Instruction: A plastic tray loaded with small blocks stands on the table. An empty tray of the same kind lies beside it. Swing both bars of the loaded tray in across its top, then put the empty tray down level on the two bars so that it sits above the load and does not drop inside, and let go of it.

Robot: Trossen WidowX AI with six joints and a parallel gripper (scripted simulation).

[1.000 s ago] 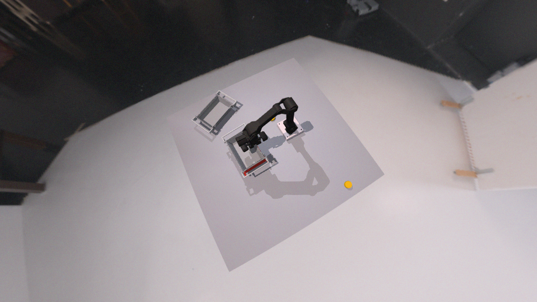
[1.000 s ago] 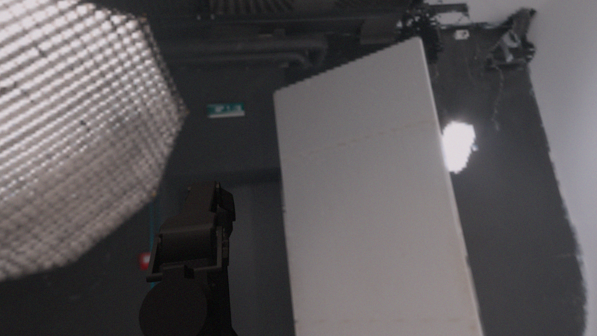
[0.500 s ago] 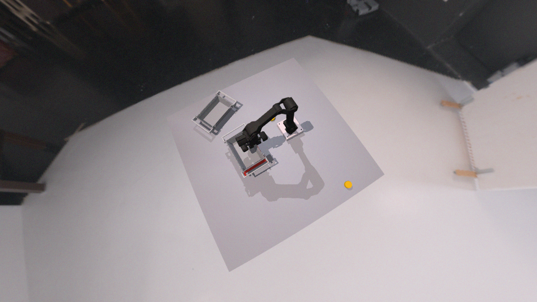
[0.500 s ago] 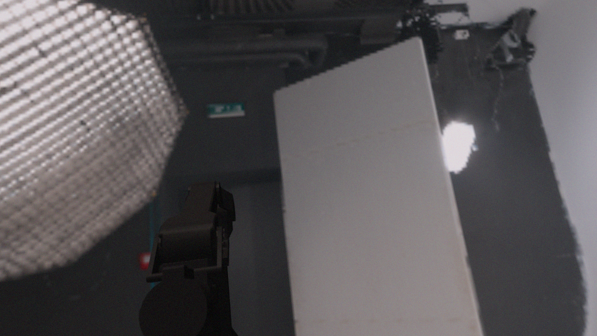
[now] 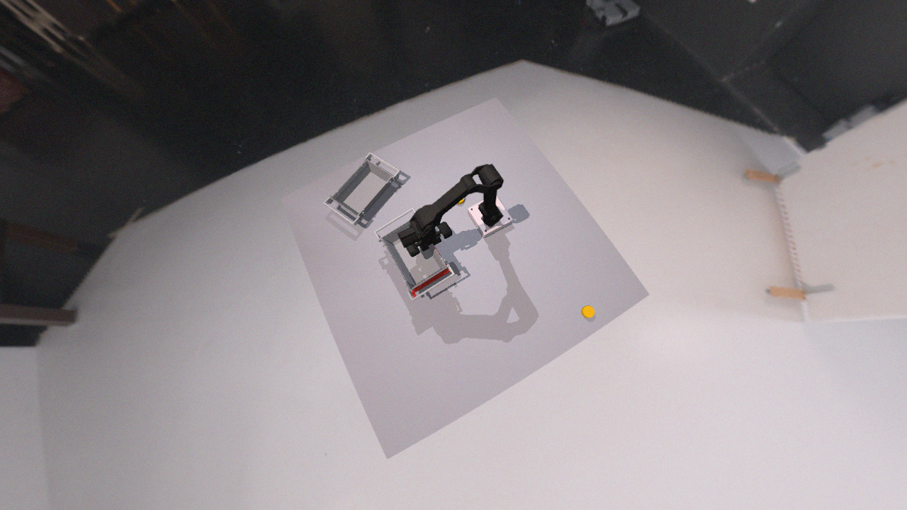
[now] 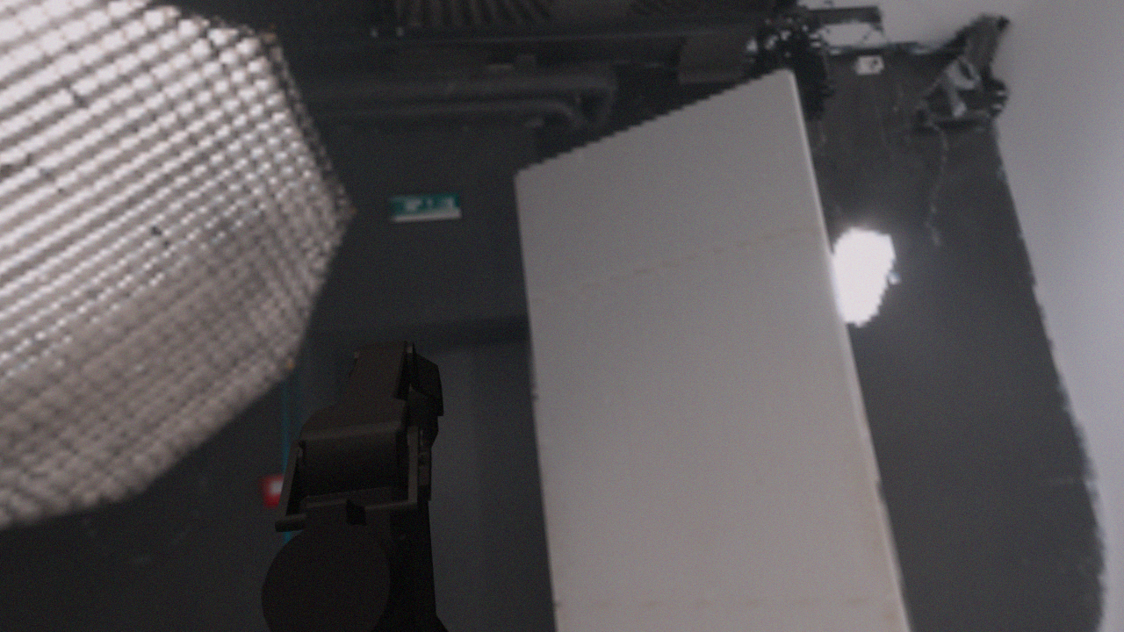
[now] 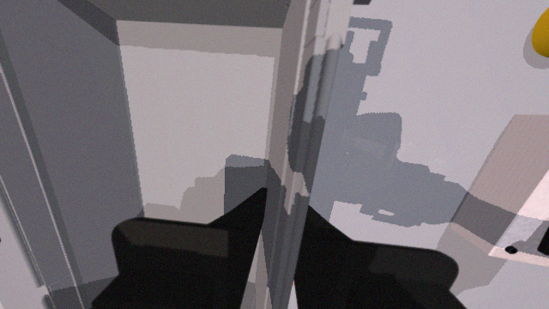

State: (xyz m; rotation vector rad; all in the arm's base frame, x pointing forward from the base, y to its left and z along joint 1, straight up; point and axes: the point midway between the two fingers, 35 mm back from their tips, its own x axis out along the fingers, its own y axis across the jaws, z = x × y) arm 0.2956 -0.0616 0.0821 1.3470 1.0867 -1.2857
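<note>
The grey tray lies 70 mm ahead of my gripper tip, 10 mm to the right of it and 30 mm above it.
</note>
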